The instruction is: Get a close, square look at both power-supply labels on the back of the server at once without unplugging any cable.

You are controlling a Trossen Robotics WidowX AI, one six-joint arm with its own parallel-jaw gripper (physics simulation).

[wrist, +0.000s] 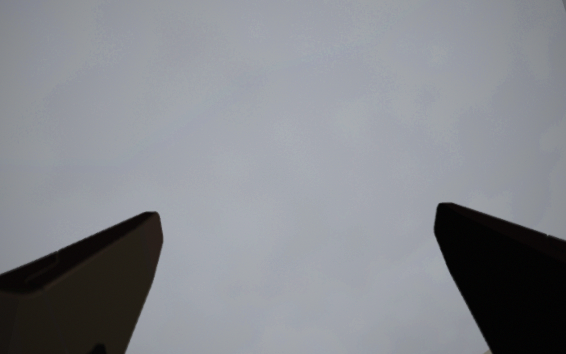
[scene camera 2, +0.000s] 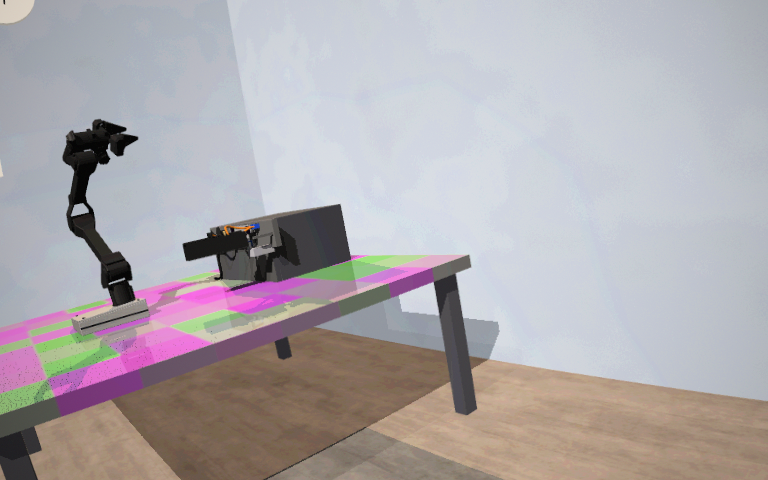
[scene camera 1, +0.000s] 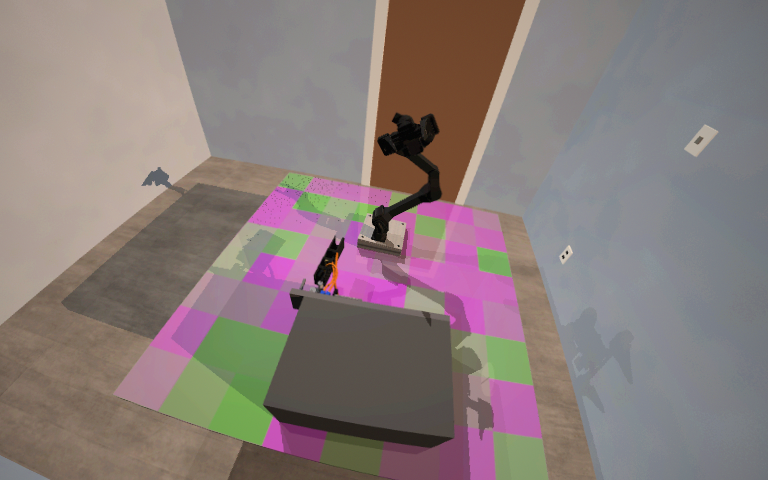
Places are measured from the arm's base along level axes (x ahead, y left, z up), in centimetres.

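Pixels of known places: gripper, fingertip midpoint: (wrist: 299,222) (scene camera 2: 132,133) (scene camera 1: 409,145); arm's base at its link origin: (scene camera 2: 123,303) (scene camera 1: 379,236).
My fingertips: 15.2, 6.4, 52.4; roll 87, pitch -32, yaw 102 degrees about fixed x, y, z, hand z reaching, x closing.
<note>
For each thing: its top centre in the pictures, then the offset to it from my fingertips, as dx, dy, dz. "pt": a spot on its surface instead.
- blue connector at a spot on its surface: (scene camera 2: 256,225) pt +30.1, -17.0, -37.7
- long black bar at its top centre: (scene camera 2: 216,231) (scene camera 1: 329,253) +15.0, -19.5, -36.6
The server (scene camera 1: 362,367) (scene camera 2: 317,243) is a dark grey box on the chequered table (scene camera 1: 509,362) (scene camera 2: 368,302). Its back faces the robot's base. Orange cables (scene camera 1: 335,271) (scene camera 2: 240,228) and a blue connector (scene camera 2: 256,225) show at one side of that back, beside a long black bar (scene camera 1: 325,266) (scene camera 2: 212,247) that sticks out. The power-supply labels cannot be made out in the scene views and do not show in the wrist view. My gripper (scene camera 1: 408,135) (scene camera 2: 131,133) (wrist: 299,222) is open and empty, raised high above the base and well apart from the server. The wrist view faces a pale blue-grey surface.
The arm's light base plate (scene camera 1: 382,244) (scene camera 2: 113,318) stands on the table behind the server. A brown door (scene camera 1: 447,67) is beyond the arm. A wall outlet (scene camera 1: 565,254) and a wall switch (scene camera 1: 701,140) are on the right wall.
</note>
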